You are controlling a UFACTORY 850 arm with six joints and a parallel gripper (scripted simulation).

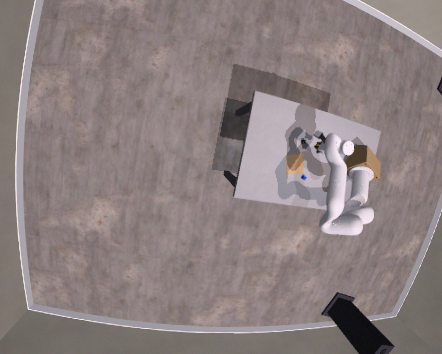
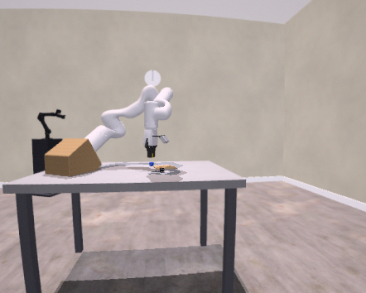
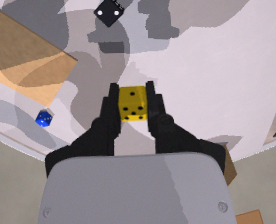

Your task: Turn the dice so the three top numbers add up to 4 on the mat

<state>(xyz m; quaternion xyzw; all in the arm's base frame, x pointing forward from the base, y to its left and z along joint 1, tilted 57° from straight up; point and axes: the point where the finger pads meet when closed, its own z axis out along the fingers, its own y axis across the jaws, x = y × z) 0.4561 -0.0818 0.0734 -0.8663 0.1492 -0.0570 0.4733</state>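
The yellow die lies 1 cm below my hand. The rest, counted from my hand: tan mat 18 cm to the left, 11 cm below, 4 cm ahead; then black die 10 cm below, 7 cm ahead, 1 cm to the left; then blue die 23 cm to the left, 10 cm below, 8 cm behind.
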